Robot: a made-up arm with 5 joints. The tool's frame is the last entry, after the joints.
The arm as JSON. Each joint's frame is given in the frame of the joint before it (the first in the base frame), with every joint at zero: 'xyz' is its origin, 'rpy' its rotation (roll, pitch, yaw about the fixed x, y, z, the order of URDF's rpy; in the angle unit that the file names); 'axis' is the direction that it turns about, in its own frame. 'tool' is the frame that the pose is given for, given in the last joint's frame.
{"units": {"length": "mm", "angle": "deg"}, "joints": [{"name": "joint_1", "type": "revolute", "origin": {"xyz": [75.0, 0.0, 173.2], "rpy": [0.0, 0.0, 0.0]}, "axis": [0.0, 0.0, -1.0]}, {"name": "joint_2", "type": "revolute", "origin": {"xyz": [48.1, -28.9, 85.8], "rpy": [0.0, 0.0, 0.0]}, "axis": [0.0, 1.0, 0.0]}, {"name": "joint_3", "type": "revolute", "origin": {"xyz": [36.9, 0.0, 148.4], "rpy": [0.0, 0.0, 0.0]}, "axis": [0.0, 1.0, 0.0]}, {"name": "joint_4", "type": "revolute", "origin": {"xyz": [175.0, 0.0, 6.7], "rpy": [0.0, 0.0, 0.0]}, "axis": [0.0, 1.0, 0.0]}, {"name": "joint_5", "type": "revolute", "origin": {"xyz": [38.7, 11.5, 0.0], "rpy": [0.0, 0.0, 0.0]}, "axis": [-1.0, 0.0, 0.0]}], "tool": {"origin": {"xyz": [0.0, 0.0, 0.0], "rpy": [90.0, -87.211, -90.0]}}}
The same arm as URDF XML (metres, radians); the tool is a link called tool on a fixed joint. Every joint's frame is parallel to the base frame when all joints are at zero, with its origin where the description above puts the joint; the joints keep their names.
<robot name="arm">
<link name="base_link"/>
<link name="link1"/>
<link name="link2"/>
<link name="link3"/>
<link name="link4"/>
<link name="link5"/>
<link name="tool"/>
<joint name="joint_1" type="continuous"><parent link="base_link"/><child link="link1"/><origin xyz="0.0750 0.0000 0.1732" rpy="0.0000 0.0000 0.0000"/><axis xyz="0 0 -1"/></joint>
<joint name="joint_2" type="continuous"><parent link="link1"/><child link="link2"/><origin xyz="0.0481 -0.0289 0.0858" rpy="0.0000 0.0000 0.0000"/><axis xyz="0 1 0"/></joint>
<joint name="joint_3" type="continuous"><parent link="link2"/><child link="link3"/><origin xyz="0.0369 0.0000 0.1484" rpy="0.0000 0.0000 0.0000"/><axis xyz="0 1 0"/></joint>
<joint name="joint_4" type="continuous"><parent link="link3"/><child link="link4"/><origin xyz="0.1750 0.0000 0.0067" rpy="0.0000 0.0000 0.0000"/><axis xyz="0 1 0"/></joint>
<joint name="joint_5" type="continuous"><parent link="link4"/><child link="link5"/><origin xyz="0.0387 0.0115 0.0000" rpy="0.0000 0.0000 0.0000"/><axis xyz="-1 0 0"/></joint>
<joint name="tool_fixed" type="fixed"><parent link="link5"/><child link="tool"/><origin xyz="0.0000 0.0000 0.0000" rpy="1.5708 -1.5221 -1.5708"/></joint>
</robot>

